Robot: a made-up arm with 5 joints. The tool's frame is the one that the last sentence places. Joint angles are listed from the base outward.
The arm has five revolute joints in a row. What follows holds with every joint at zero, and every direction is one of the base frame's.
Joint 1 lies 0.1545 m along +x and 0.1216 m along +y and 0.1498 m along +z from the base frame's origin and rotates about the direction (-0.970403, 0.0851, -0.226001), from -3.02 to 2.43 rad.
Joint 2 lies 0.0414 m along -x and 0.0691 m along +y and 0.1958 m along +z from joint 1 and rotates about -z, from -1.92 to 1.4 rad.
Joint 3 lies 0.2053 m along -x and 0.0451 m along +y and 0.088 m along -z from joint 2 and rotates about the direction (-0.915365, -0.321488, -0.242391), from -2.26 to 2.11 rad.
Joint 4 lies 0.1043 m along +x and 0.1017 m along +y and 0.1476 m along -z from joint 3 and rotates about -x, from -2.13 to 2.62 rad.
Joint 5 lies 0.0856 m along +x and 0.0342 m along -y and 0.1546 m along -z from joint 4 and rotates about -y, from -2.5 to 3.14 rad.
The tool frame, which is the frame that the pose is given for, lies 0.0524 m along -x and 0.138 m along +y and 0.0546 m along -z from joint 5; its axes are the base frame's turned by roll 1.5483, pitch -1.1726 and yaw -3.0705 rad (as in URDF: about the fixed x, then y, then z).
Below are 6 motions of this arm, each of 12 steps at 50 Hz.
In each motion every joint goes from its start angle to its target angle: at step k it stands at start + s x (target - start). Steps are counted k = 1, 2, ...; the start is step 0. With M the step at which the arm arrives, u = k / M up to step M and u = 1 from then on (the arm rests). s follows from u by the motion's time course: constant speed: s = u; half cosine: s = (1 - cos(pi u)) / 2; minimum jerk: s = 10 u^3 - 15 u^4 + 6 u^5.
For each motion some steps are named. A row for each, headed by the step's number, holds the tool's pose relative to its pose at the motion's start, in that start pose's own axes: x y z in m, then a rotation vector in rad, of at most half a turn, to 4 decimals.
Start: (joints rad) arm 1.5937 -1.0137 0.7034 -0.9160 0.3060
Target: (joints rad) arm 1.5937 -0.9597 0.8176 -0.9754 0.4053
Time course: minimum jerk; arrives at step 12
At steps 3, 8, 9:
3: -0.0019 0.0027 -0.0031 0.0015 -0.0079 -0.0160
8: -0.0126 0.0208 -0.0243 0.0141 -0.0600 -0.1210
9: -0.0141 0.0236 -0.0276 0.0165 -0.0680 -0.1371

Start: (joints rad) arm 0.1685 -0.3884 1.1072 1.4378 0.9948
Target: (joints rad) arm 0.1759 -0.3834 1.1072 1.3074 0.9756
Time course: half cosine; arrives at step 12
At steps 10, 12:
10: 0.0036 0.0137 0.0250 -0.1112 0.0259 0.0139
12: 0.0039 0.0148 0.0267 -0.1192 0.0278 0.0149

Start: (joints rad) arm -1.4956 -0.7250 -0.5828 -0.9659 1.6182
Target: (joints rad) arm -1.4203 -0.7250 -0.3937 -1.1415 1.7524
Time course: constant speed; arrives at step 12
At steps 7, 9, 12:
7: -0.0334 0.0061 -0.0276 0.0315 -0.0136 -0.1293
9: -0.0426 0.0088 -0.0352 0.0405 -0.0161 -0.1659
12: -0.0560 0.0135 -0.0463 0.0538 -0.0187 -0.2204

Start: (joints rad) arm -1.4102 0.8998 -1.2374 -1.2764 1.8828
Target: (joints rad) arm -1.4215 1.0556 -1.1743 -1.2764 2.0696
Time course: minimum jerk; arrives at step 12
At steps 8, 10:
8: -0.0518 -0.0153 0.0102 -0.0507 0.0737 -0.2475
10: -0.0633 -0.0177 0.0130 -0.0632 0.0885 -0.3028

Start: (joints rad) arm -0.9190 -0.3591 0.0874 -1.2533 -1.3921
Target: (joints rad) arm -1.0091 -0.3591 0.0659 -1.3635 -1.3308
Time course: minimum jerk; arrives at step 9
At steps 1, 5, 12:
1: 0.0000 -0.0002 0.0005 0.0023 0.0010 -0.0006
5: 0.0002 -0.0132 0.0235 0.1178 0.0522 -0.0292
12: 0.0008 -0.0231 0.0382 0.1940 0.0889 -0.0473

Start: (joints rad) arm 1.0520 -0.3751 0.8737 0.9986 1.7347
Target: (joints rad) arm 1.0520 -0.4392 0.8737 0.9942 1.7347
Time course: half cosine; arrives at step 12
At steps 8, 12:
8: -0.0119 0.0002 0.0025 -0.0096 -0.0204 -0.0438
12: -0.0158 0.0004 0.0033 -0.0128 -0.0272 -0.0584

